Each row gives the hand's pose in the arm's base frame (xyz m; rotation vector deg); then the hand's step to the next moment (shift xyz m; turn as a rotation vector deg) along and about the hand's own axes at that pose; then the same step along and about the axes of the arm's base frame.
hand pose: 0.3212 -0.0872 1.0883 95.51 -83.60 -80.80
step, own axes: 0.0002 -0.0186 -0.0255 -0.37 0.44 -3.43
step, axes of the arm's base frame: 0.0306 -0.0010 -0.0078 3.00 -0.63 1.65
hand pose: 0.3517 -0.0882 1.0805 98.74 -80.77 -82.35
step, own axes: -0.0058 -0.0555 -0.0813 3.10 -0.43 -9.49
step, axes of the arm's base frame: 0.0968 0.0055 -0.0181 8.58 -4.90 1.47
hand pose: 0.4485 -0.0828 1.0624 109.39 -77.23 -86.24
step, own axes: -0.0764 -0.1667 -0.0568 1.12 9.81 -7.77
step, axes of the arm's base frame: 0.1278 0.1289 -0.0625 2.46 -7.71 9.61
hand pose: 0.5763 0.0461 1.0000 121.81 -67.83 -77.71
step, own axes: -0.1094 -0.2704 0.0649 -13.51 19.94 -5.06
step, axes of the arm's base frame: 0.0468 0.2549 -0.1487 -7.34 -1.62 23.44
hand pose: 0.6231 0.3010 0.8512 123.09 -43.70 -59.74
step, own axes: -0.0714 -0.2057 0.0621 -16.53 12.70 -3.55
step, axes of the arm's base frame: -0.0422 0.1651 -0.1491 -8.53 4.75 18.76
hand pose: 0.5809 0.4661 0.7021 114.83 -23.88 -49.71
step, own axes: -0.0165 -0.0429 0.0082 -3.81 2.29 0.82
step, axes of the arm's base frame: -0.0190 0.0283 -0.0319 -3.16 0.46 3.20
